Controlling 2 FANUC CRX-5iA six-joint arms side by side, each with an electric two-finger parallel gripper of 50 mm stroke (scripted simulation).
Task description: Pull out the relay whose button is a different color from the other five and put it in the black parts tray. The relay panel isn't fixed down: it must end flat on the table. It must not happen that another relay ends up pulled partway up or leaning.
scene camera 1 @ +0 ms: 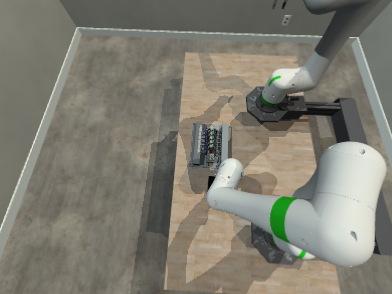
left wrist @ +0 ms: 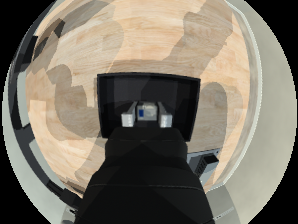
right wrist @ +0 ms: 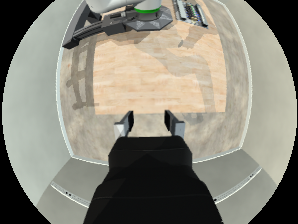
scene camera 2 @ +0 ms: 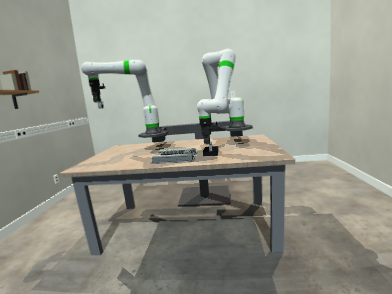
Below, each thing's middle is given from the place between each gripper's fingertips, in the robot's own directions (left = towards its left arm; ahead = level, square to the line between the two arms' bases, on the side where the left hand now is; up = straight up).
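My left gripper's sitting 2 cm above the black parts tray (left wrist: 116, 94), and from that left hand the relay panel (scene camera 1: 201, 156) is 7 cm ahead, 28 cm to the right and 2 cm below.
If you go from my right hand instead, the black parts tray is 27 cm ahead of it, 101 cm to the left and 43 cm below, and the relay panel's 34 cm ahead of that hand, 73 cm to the left of it and 42 cm below it.
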